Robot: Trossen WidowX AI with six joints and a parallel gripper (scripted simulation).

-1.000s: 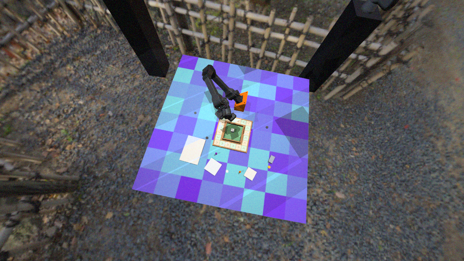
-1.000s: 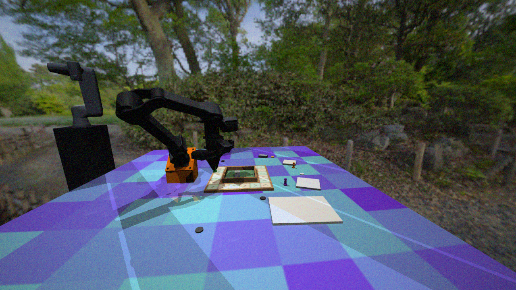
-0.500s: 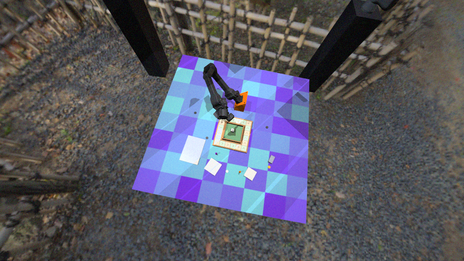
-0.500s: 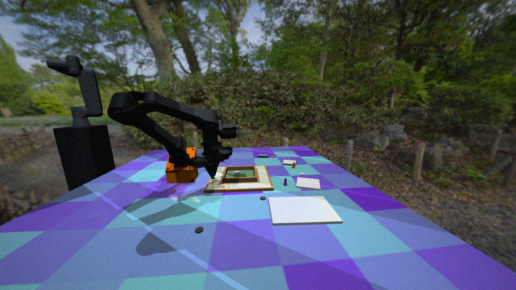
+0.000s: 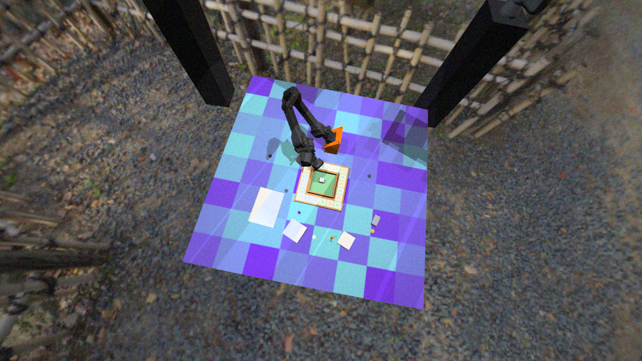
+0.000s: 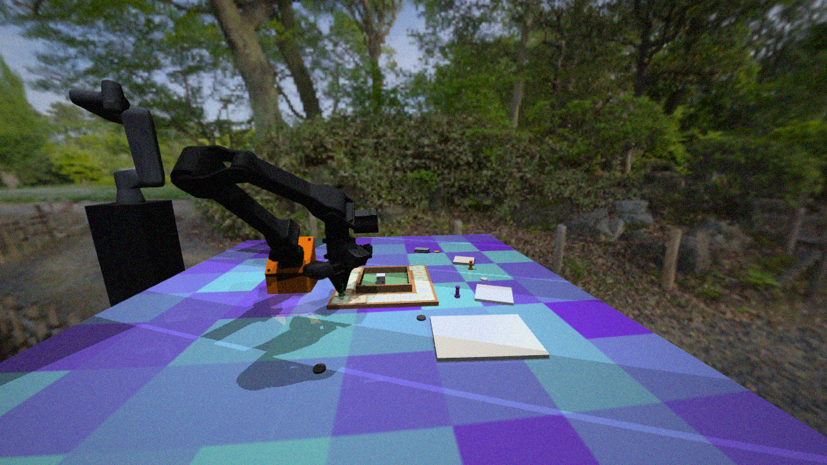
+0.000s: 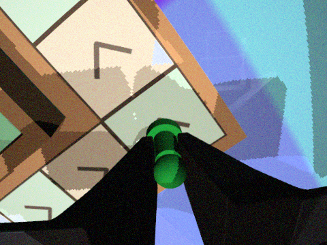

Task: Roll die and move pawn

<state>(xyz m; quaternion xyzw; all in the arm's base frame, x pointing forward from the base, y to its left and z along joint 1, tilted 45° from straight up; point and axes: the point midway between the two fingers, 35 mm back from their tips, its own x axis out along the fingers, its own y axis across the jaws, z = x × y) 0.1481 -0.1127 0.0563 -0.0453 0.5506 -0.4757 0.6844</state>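
Now: gripper tip 11 cm short of the white die, 9 cm to the right of it and 1 cm above it. Also, from my gripper tip: purple pawn: 31 cm ahead, 2 cm below, 1 cm to the right; then green pawn: 1 cm above; then green dice tray: 12 cm ahead, 10 cm to the left, 3 cm below.
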